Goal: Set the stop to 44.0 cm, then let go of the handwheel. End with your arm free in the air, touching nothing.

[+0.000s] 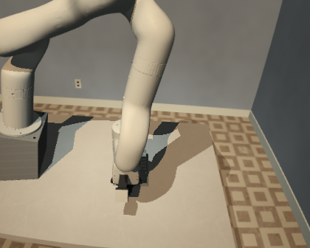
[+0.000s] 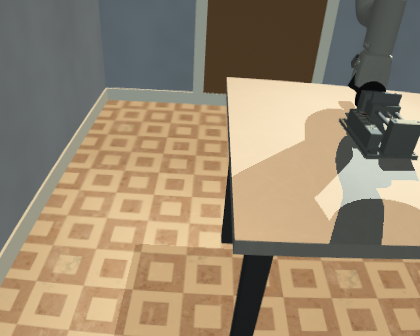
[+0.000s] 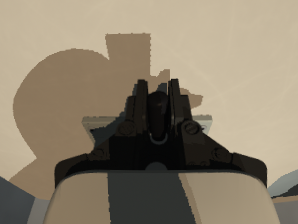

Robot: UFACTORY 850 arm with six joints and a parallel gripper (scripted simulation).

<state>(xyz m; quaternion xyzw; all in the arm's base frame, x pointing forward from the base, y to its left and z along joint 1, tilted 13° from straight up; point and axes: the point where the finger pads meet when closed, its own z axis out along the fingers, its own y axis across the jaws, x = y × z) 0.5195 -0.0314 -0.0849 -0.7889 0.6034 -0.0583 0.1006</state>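
Right now my hand is 20 mm to the right of the black handwheel, 10 mm below it and 10 mm past it. The rest, counted from my hand: handwheel handle 10 mm to the left.
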